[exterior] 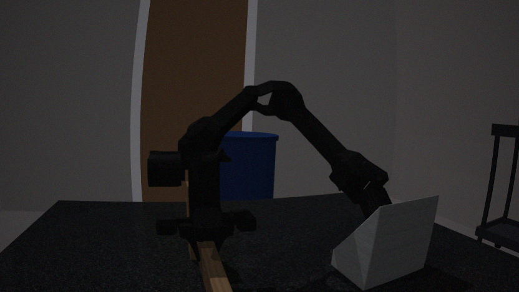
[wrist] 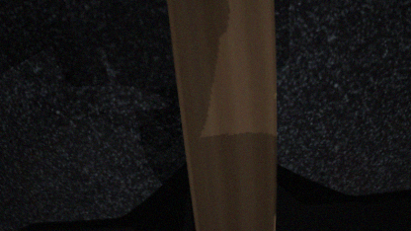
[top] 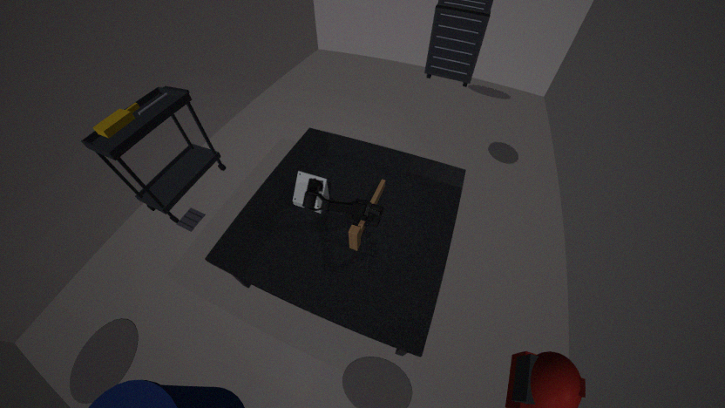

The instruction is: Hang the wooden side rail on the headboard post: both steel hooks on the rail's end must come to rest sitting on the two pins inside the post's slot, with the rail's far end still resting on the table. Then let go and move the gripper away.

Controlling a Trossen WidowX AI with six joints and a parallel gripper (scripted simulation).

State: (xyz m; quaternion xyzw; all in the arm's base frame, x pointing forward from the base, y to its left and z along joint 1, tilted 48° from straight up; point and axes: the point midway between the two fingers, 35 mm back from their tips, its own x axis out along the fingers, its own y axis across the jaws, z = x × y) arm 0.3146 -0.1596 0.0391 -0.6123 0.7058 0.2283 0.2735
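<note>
Right now my gripper tip is 120 mm to the left of the wooden headboard post, 40 mm below it and 10 mm past it.
</note>
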